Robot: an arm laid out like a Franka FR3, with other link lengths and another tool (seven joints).
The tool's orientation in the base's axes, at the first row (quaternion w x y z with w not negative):
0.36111, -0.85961, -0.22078, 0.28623
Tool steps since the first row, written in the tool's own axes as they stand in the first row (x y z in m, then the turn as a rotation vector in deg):
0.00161, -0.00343, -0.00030, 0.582, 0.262, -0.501
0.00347, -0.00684, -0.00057, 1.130, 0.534, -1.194
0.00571, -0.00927, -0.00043, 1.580, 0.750, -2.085
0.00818, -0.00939, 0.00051, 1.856, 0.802, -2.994
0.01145, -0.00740, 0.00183, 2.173, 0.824, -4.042
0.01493, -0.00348, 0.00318, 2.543, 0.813, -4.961
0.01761, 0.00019, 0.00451, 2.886, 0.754, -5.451
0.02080, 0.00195, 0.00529, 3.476, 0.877, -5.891
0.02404, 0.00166, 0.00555, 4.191, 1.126, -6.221
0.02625, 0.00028, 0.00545, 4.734, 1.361, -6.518
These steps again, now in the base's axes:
0.00079, 0.00300, 0.00220, 0.802, -0.075, -0.101
0.00175, 0.00614, 0.00428, 1.705, -0.271, -0.088
0.00290, 0.00908, 0.00527, 2.655, -0.586, 0.114
0.00409, 0.01107, 0.00400, 3.460, -0.907, 0.506
0.00599, 0.01237, 0.00067, 4.381, -1.253, 0.987
0.00835, 0.01256, -0.00420, 5.251, -1.484, 1.401
0.01010, 0.01243, -0.00859, 5.814, -1.487, 1.613
0.01225, 0.01356, -0.01142, 6.557, -1.438, 1.578
0.01443, 0.01577, -0.01243, 7.344, -1.341, 1.344
0.01589, 0.01791, -0.01208, 7.979, -1.321, 1.158

